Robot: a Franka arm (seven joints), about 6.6 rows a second.
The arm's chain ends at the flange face. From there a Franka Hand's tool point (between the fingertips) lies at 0.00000 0.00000 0.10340 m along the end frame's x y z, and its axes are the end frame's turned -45 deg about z.
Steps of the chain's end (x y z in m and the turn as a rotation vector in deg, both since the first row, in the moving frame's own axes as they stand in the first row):
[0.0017, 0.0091, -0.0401, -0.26, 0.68, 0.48]
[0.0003, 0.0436, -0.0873, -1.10, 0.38, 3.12]
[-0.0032, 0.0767, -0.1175, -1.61, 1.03, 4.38]
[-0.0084, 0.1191, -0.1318, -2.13, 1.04, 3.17]
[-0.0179, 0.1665, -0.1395, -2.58, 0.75, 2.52]
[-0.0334, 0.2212, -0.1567, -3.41, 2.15, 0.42]
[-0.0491, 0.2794, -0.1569, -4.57, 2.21, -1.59]
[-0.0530, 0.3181, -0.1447, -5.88, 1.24, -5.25]
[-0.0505, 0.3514, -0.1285, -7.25, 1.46, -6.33]
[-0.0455, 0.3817, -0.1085, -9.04, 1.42, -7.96]
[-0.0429, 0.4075, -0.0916, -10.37, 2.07, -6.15]
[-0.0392, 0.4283, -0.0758, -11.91, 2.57, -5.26]
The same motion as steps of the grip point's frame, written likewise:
[-0.0047, 0.0088, -0.0401, -0.66, 0.30, 0.48]
[-0.0316, 0.0329, -0.0873, -1.05, -0.51, 3.12]
[-0.0574, 0.0553, -0.1176, -1.87, -0.41, 4.38]
[-0.0917, 0.0823, -0.1319, -2.24, -0.77, 3.17]
[-0.1328, 0.1093, -0.1396, -2.35, -1.29, 2.52]
[-0.1817, 0.1399, -0.1570, -3.93, -0.89, 0.42]
[-0.2352, 0.1715, -0.1573, -4.79, -1.67, -1.59]
[-0.2679, 0.1968, -0.1453, -5.03, -3.28, -5.25]
[-0.2909, 0.2242, -0.1294, -6.16, -4.09, -6.33]
[-0.3108, 0.2517, -0.1098, -7.40, -5.39, -7.96]
[-0.3281, 0.2741, -0.0934, -8.80, -5.87, -6.15]
[-0.3415, 0.2940, -0.0781, -10.24, -6.60, -5.26]

